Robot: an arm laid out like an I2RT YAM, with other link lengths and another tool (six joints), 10 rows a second.
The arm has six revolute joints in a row. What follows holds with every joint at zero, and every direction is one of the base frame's.
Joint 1 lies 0.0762 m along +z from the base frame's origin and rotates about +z.
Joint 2 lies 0.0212 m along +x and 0.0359 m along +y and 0.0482 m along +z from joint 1 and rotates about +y.
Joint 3 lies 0.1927 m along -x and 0.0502 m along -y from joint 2 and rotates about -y.
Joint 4 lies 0.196 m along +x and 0.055 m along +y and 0.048 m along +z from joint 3 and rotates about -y.
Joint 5 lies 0.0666 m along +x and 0.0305 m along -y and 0.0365 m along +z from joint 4 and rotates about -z.
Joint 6 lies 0.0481 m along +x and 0.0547 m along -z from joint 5 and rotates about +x.
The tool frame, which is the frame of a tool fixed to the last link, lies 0.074 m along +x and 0.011 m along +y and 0.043 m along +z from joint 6; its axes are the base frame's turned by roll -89.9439, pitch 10.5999 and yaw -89.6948 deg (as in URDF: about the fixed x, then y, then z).
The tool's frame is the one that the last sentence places.
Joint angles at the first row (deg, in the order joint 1, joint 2, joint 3, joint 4, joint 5, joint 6):
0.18, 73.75, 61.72, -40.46, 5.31, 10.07
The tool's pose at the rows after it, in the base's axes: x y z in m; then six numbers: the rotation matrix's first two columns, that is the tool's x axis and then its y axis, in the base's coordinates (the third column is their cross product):
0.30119, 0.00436, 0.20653, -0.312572, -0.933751, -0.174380, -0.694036, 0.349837, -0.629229
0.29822, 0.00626, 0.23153, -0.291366, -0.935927, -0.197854, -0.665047, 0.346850, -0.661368
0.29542, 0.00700, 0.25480, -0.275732, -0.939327, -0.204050, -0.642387, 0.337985, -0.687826
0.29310, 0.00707, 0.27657, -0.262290, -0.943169, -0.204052, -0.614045, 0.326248, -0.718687
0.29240, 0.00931, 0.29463, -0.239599, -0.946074, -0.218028, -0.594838, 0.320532, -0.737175
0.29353, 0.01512, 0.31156, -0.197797, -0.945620, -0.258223, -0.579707, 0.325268, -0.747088
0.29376, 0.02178, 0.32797, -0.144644, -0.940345, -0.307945, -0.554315, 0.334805, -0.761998
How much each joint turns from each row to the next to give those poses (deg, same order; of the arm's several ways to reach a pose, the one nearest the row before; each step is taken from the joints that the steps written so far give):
0.00, -2.59, 3.17, -2.82, -0.57, 0.02
0.00, -1.84, 3.83, -2.69, -0.83, -0.22
0.01, -0.67, 4.74, -3.20, -0.14, -0.54
0.03, -0.36, 4.35, -2.22, 0.30, -0.69
-0.01, 0.45, 4.26, -1.85, -0.93, -0.38
0.02, 0.98, 4.18, -1.15, -2.79, 0.26
-0.01, 0.11, 2.54, 0.53, -3.35, 0.60

